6 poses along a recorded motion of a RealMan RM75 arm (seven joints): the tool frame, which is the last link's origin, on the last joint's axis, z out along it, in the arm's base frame.
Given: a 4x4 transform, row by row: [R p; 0 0 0 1], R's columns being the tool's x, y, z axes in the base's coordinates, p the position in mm. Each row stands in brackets.
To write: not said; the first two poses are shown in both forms.
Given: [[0.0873 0.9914 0.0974 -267.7], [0.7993 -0.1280 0.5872 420.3], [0.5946 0.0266 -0.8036 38.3], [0 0 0 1]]
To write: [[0.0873 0.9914 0.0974 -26.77], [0.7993 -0.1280 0.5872 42.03], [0.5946 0.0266 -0.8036 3.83], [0 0 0 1]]
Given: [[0.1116 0.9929 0.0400 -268.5], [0.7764 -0.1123 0.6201 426.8], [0.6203 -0.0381 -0.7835 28.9], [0 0 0 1]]
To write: [[0.1116 0.9929 0.0400 -26.85], [0.7764 -0.1123 0.6201 42.68], [0.6203 -0.0381 -0.7835 2.89], [0 0 0 1]]
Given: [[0.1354 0.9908 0.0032 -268.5], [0.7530 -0.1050 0.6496 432.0], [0.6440 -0.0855 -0.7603 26.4], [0 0 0 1]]
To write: [[0.1354 0.9908 0.0032 -26.85], [0.7530 -0.1050 0.6496 43.20], [0.6440 -0.0855 -0.7603 2.64], [0 0 0 1]]
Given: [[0.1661 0.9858 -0.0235 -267.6], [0.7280 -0.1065 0.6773 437.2], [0.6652 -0.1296 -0.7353 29.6], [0 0 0 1]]
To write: [[0.1661 0.9858 -0.0235 -26.76], [0.7280 -0.1065 0.6773 43.72], [0.6652 -0.1296 -0.7353 2.96], [0 0 0 1]]
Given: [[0.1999 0.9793 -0.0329 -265.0], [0.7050 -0.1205 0.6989 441.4], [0.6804 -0.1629 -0.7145 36.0], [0 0 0 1]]
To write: [[0.1999 0.9793 -0.0329 -26.50], [0.7050 -0.1205 0.6989 44.14], [0.6804 -0.1629 -0.7145 3.60], [0 0 0 1]]
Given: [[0.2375 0.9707 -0.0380 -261.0], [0.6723 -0.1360 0.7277 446.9], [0.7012 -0.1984 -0.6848 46.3], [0 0 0 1]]
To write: [[0.2375 0.9707 -0.0380 -26.10], [0.6723 -0.1360 0.7277 44.69], [0.7012 -0.1984 -0.6848 4.63], [0 0 0 1]]
